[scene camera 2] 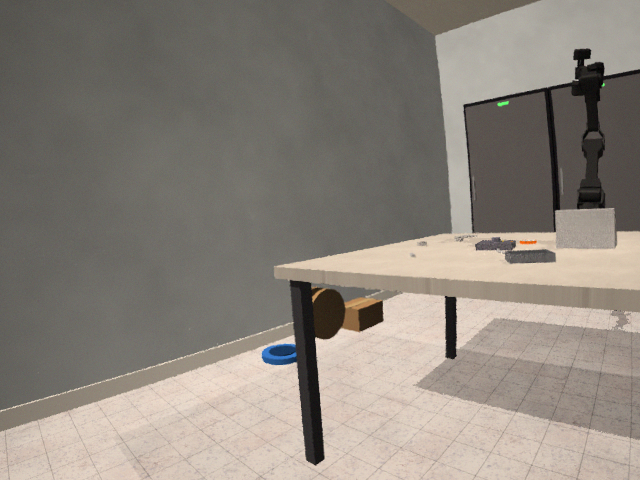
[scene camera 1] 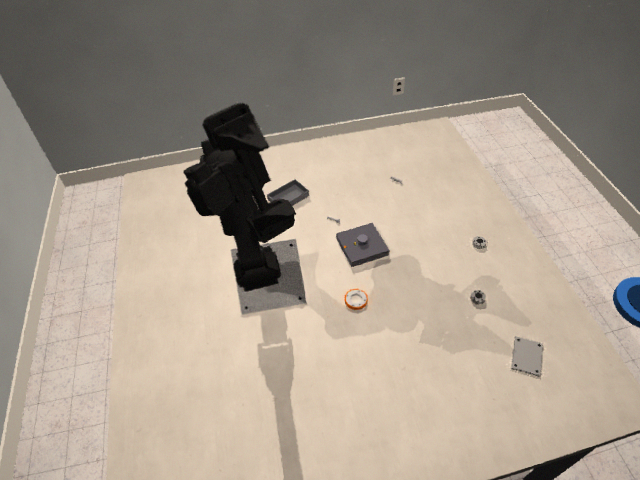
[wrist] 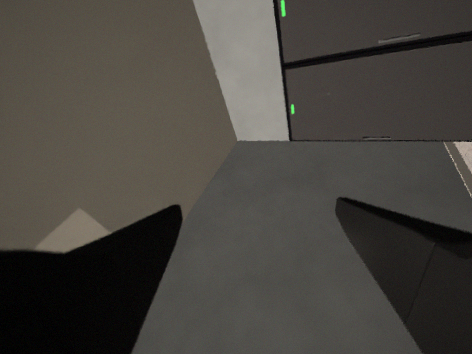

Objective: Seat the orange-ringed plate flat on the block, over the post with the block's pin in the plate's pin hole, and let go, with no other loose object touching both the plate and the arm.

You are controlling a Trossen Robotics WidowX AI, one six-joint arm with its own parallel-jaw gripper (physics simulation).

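Frame: origin at the arm's base, x ahead, y left, z up, level; centimetres.
Where they show: gripper, fingertip midpoint: (scene camera 2: 574,70) (scene camera 1: 279,182) (wrist: 257,208); arm's base, origin of the base link: (scene camera 2: 588,221).
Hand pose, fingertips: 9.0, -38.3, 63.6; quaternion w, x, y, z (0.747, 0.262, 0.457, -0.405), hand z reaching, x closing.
Note:
Each offset is from my fingertips to the top centre of the thing, as dx, dy, dz. "*": to the spot under its first point.
The orange-ringed plate {+15.6, +29.6, -71.2} (scene camera 1: 356,307) (scene camera 2: 527,241) lies flat on the table, apart from the block, with its white face up in scene camera 1. The dark grey block {+20.7, +49.0, -68.2} (scene camera 1: 369,253) (scene camera 2: 488,246) lies on the table. A round post {* +20.7, +48.9, -68.3} (scene camera 1: 362,238) stands up from its top. Two small orange marks show beside the post; I cannot tell which is the pin. My gripper (wrist: 257,208) is open, with nothing between its fingers. The arm stands raised over its base, high above the table and away from the plate and block. The plate's pin hole is too small to make out.
A grey tray {-0.6, +74.4, -69.7} (scene camera 1: 302,197) (scene camera 2: 529,256) lies behind the arm's base. Two small bolt-like parts {* +13.3, +60.9, -71.7} (scene camera 1: 333,220) {* +37.7, +76.7, -71.4} (scene camera 1: 396,180) lie near the block and farther back. Two dark round parts {* +56.5, +44.3, -70.8} (scene camera 1: 479,242) {* +49.5, +24.7, -70.8} (scene camera 1: 478,297) and a grey rectangular plate {+56.6, +6.0, -71.5} (scene camera 1: 527,356) lie to the right in scene camera 1.

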